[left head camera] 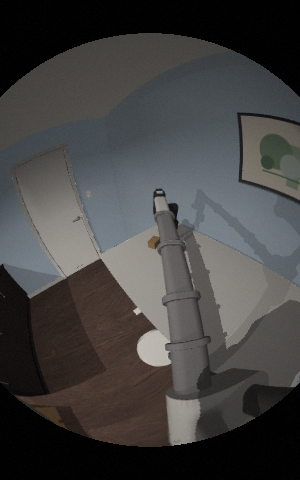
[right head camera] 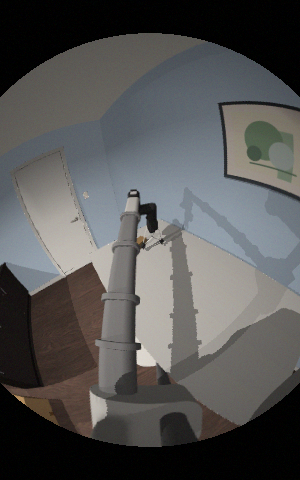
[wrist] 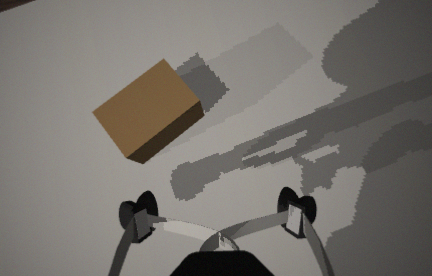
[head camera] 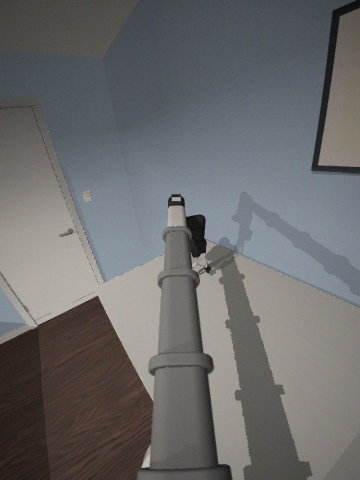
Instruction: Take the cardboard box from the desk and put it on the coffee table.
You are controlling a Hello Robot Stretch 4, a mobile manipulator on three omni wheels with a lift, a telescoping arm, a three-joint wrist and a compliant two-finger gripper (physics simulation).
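Seen in the pictures: gripper, between the fingertips: (right head camera: 152, 245) (wrist: 217, 205); robot's base, origin of its link: (left head camera: 157, 346).
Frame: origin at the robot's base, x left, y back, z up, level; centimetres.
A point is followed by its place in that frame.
Observation:
The brown cardboard box (left head camera: 153, 242) @(x -7.5, y -56.2, z 95.3 cm) (right head camera: 141, 242) @(x -9.6, y -57.0, z 94.6 cm) (wrist: 146, 110) @(x -8.1, y -59.9, z 95.3 cm) sits on the pale desk top (head camera: 310, 360) @(x -49.3, y -10.7, z 90.3 cm) (left head camera: 240, 280) @(x -57.0, y -15.5, z 90.3 cm) (right head camera: 230, 300) @(x -56.0, y -5.5, z 90.3 cm) (wrist: 60, 210) @(x -0.5, y -47.6, z 90.3 cm), near its far corner. In the wrist view it lies turned at an angle, ahead of the fingers and to the left. My gripper (right head camera: 153, 243) @(x -17.2, y -53.1, z 93.8 cm) (wrist: 217, 205) @(x -17.2, y -53.1, z 93.8 cm) is open, its two fingertips wide apart with nothing between them. It hangs above the desk beside the box, apart from it. In the head camera view the arm hides the box, and in the left head view it hides the fingers. The coffee table cannot be made out for certain.
A round white top (left head camera: 154, 348) @(x 1.7, y 4.1, z 18.5 cm) (right head camera: 146, 354) @(x -2.1, y 10.4, z 17.0 cm) stands beside the desk's edge. Blue walls meet behind the desk, with a framed picture (head camera: 345, 95) @(x -67.2, y -44.6, z 161.3 cm) (left head camera: 270, 155) @(x -74.8, y -34.4, z 159.0 cm) (right head camera: 260, 140) @(x -75.9, y -33.0, z 161.8 cm) on one. A door (head camera: 35, 210) @(x 122.7, y -139.0, z 116.8 cm) (left head camera: 52, 210) @(x 132.5, y -131.5, z 115.4 cm) (right head camera: 47, 210) @(x 136.6, y -128.5, z 120.0 cm) and a dark cabinet (left head camera: 15, 335) @(x 174.4, y 31.3, z 37.2 cm) (right head camera: 15, 330) @(x 174.2, y 31.8, z 35.2 cm) stand left.

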